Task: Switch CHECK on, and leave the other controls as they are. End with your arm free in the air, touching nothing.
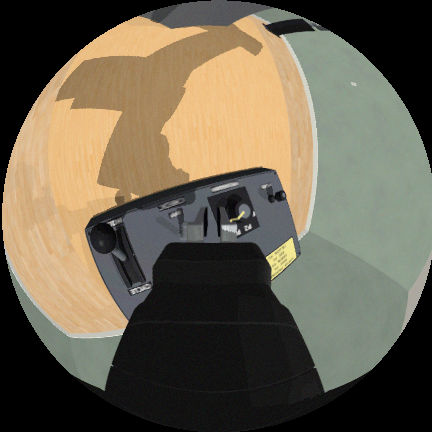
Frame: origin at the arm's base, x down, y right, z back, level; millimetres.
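Where they show: gripper, fingertip midpoint: (211, 215).
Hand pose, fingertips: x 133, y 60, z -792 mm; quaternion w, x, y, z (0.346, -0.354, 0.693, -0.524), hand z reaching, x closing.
After its pixels a point has its place.
The dark grey control panel (160, 260) lies below my gripper. The CHECK label (171, 204) {x 249, y 80, z -806 mm} is near its upper edge, with the OFF label (175, 214) {x 239, y 79, z -823 mm} beneath it. The CHECK toggle switch (182, 227) {x 189, y 84, z -825 mm} is just left of my fingers. Its lower part is partly hidden behind the left finger's grey mount, and its ON label does not show. My gripper (211, 215) {x 133, y 60, z -792 mm} has its two black fingers a small gap apart. Panel surface shows between them, and no object is held. The fingers stand to the right of the toggle; their height above the panel is hard to tell.
A rotary knob (243, 210) {x 193, y -39, z -839 mm} with a yellow pointer is close to the right finger. A ball-topped lever (103, 238) {x 155, y 192, z -782 mm} stands in a slot at the left, above the CYCLE label (140, 289) {x 189, y 198, z -916 mm}. Small black knobs (276, 196) {x 194, y -149, z -837 mm} and a yellow notice (282, 257) {x 143, y -141, z -997 mm} are at the right.
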